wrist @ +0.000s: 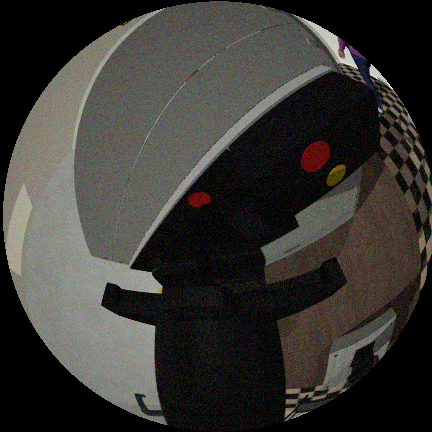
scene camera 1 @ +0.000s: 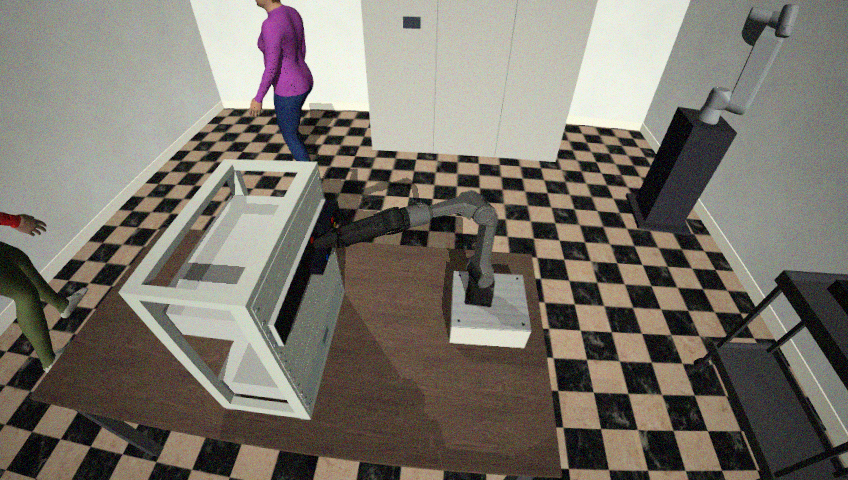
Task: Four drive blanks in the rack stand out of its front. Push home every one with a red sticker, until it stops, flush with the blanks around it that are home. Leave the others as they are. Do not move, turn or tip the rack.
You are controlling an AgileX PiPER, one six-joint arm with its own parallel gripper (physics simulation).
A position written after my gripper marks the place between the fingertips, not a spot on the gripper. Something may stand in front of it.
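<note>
There is a pale grey rack [scene camera 1: 255,277] here, and the wrist view [wrist: 269,128] gives me the rack as well. I can also see my gripper [wrist: 210,212].
</note>
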